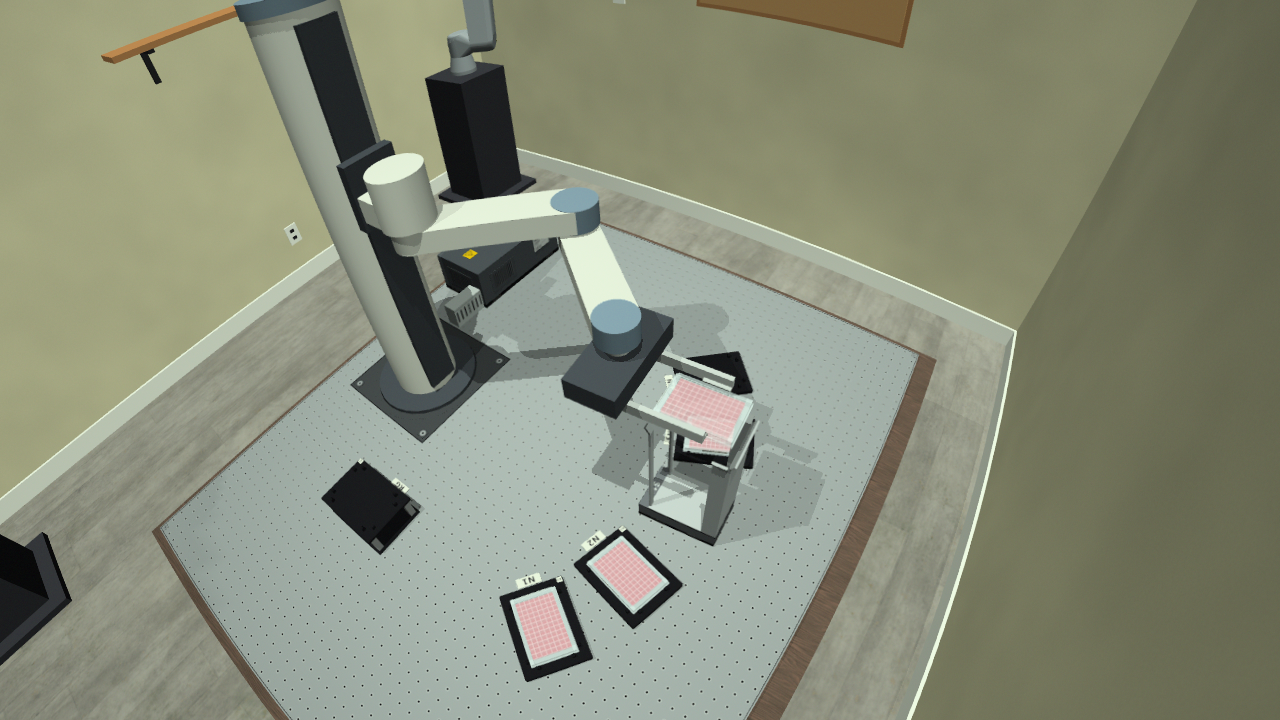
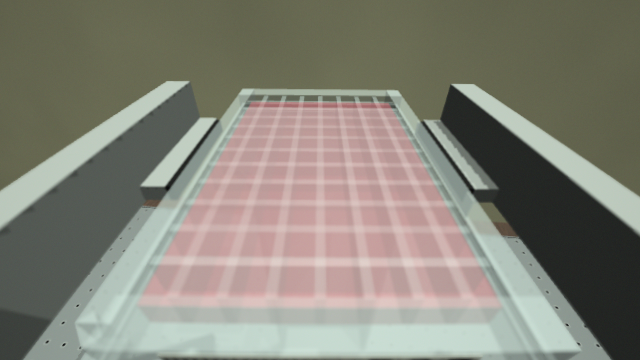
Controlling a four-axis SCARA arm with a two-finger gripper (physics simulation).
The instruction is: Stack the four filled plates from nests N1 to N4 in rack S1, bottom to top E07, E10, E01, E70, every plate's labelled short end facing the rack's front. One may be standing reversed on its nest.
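Frame: origin at the arm's base, x ahead, y left, z up, level; centimetres.
Seen in the pictures: gripper, between the fingertips: (image 1: 719, 409) (image 2: 320, 107); arm's base, origin of its link: (image 1: 429, 375).
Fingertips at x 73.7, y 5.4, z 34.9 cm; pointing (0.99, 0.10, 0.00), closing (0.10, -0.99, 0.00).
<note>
Offsets run from my fingertips to a thing's top centre. "pt": to the spot under its first point.
My gripper (image 1: 718, 410) (image 2: 320, 107) is shut on a clear-rimmed plate with pink wells {dz -0.5, dx -2.5, dy -0.3 cm} (image 1: 702, 402) (image 2: 320, 200), its pads on the two long sides. The plate looks level and is held up near the top of rack S1 {dz -4.4, dx -2.7, dy -0.9 cm} (image 1: 721, 501); its exact offset from the rack cannot be told. The rack's pale floor shows bare. A filled plate {dz -31.0, dx -10.8, dy -35.0 cm} (image 1: 544, 626) lies in nest N1 {dz -31.4, dx -10.8, dy -35.0 cm} (image 1: 556, 668) and another {dz -31.0, dx -4.6, dy -18.5 cm} (image 1: 629, 573) in nest N2 {pt dz -32.4, dx +1.1, dy -24.9 cm} (image 1: 633, 619). A further filled plate {dz -31.0, dx -6.4, dy +16.1 cm} (image 1: 716, 445) shows partly behind the held plate and rack. No plate ID is readable.
A black nest {dz -31.4, dx -15.7, dy +30.9 cm} (image 1: 731, 365) without a visible plate stands behind the held plate. A black fixture {dz -26.6, dx -54.4, dy -38.6 cm} (image 1: 368, 501) with a small label stands at the left. A dark machine {pt dz -26.9, dx -77.2, dy +27.0 cm} (image 1: 501, 273) stands behind the arm's column, and a black pedestal (image 1: 474, 134) stands farther back.
</note>
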